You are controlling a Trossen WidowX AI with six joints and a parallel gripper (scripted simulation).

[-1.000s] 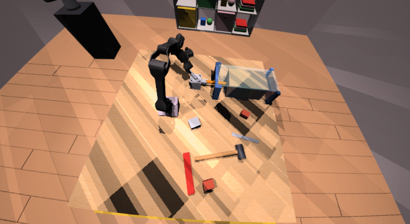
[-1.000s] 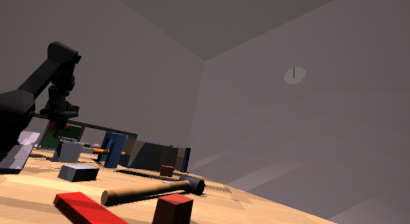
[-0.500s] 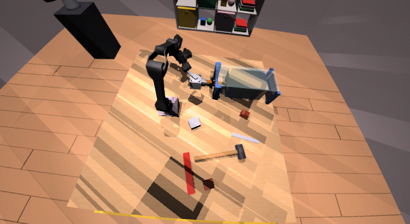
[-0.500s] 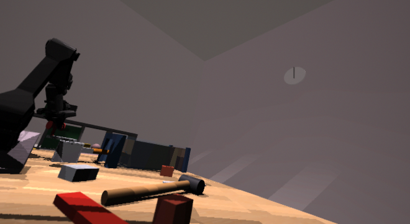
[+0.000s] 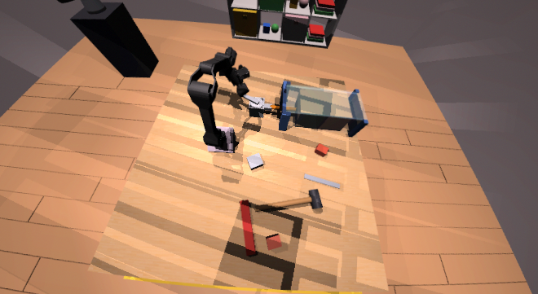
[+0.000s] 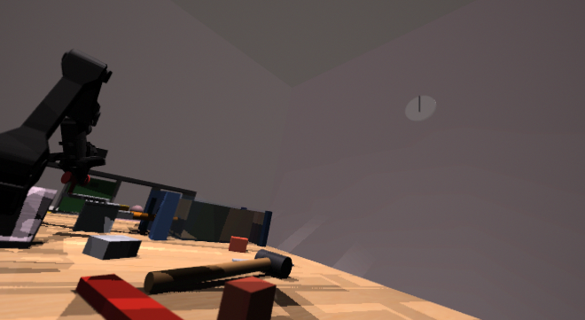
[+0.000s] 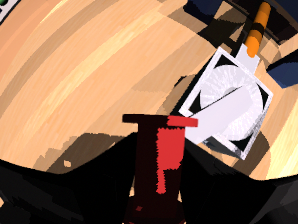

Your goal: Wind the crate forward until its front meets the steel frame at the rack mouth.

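The winch handle lies 2 cm ahead of my gripper tip, 3 cm to the right of it and 3 cm below it. Round my gripper tip: red grip (1 cm behind, 1 cm to the right); blue steel frame (23 cm ahead, 7 cm to the right, 3 cm below); winch (6 cm ahead, 6 cm to the right, 10 cm below).
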